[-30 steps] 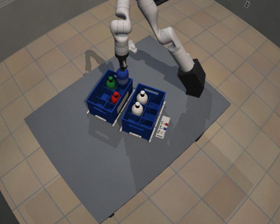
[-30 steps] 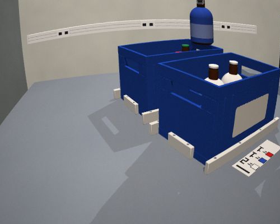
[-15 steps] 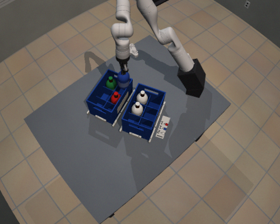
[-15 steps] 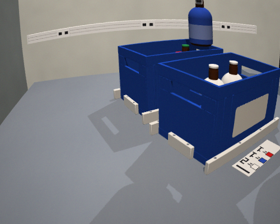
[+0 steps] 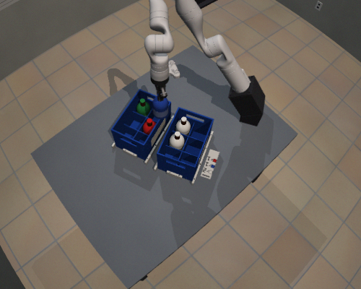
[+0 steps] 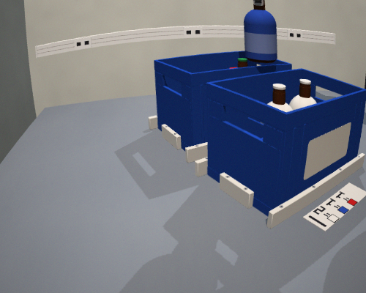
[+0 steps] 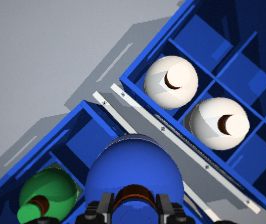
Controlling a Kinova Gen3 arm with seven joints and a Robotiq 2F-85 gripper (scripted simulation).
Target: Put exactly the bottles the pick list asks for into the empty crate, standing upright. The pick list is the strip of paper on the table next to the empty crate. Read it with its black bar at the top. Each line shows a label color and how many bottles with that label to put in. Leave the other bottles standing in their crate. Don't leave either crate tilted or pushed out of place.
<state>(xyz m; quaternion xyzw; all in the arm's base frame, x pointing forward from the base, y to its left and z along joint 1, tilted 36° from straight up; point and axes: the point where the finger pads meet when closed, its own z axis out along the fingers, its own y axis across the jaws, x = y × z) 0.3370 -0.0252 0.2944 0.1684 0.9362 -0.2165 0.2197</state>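
My gripper is now 70 mm above the blue-label bottle. From my hand the other things lie so: white bottle: 70 mm behind, 90 mm to the left, 250 mm below; green-label bottle: 130 mm to the right, 250 mm below; red-label bottle: 60 mm ahead, 20 mm to the right, 250 mm below.
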